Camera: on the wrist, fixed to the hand. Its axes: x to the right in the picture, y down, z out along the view.
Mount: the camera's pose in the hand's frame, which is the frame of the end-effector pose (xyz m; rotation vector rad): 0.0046 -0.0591 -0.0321 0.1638 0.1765 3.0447
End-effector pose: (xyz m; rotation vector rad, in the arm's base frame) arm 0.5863 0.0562 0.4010 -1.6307 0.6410 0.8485
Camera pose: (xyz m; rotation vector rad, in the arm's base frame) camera 0.6415 0.0380 0.4352 -0.6599 -1.9871 -1.3751
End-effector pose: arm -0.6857 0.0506 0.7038 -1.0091 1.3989 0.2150
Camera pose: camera -0.6680 -0.0083 0.7315 -1.8628 -1.5299 -1.7626
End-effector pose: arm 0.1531 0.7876 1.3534 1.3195 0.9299 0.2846
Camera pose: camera 0.1144 0.7968 1.2990 -1.3427 1.4969 -2.0003
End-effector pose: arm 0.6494 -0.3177 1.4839 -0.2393 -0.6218 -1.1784
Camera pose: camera 0.6070 -0.3594 1.4522 -0.5057 0.2632 1.7658
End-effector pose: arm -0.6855 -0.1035 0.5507 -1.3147 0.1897 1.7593
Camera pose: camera -0.6207 -0.0856 0.5553 -0.0820 -1.3492 -1.0072
